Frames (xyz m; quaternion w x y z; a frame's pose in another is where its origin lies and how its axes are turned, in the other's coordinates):
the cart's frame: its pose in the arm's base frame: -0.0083 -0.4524 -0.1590 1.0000 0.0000 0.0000 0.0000
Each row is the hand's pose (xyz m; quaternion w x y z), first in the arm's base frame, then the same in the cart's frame.
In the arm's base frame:
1: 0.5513 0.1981 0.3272 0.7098 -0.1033 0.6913 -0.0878
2: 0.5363 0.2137 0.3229 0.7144 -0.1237 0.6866 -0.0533
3: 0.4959 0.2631 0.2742 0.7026 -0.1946 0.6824 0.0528
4: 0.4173 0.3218 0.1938 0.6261 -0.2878 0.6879 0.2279
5: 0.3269 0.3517 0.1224 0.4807 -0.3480 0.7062 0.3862
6: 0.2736 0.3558 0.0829 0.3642 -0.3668 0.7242 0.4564
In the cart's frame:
1: 0.5596 0.6505 0.4862 0.7098 -0.1033 0.6913 -0.0878
2: 0.5446 0.6661 0.4819 0.7144 -0.1237 0.6866 -0.0533
3: 0.5042 0.7155 0.4332 0.7026 -0.1946 0.6824 0.0528
4: 0.4256 0.7742 0.3528 0.6261 -0.2878 0.6879 0.2279
5: 0.3352 0.8041 0.2814 0.4807 -0.3480 0.7062 0.3862
6: 0.2819 0.8082 0.2419 0.3642 -0.3668 0.7242 0.4564

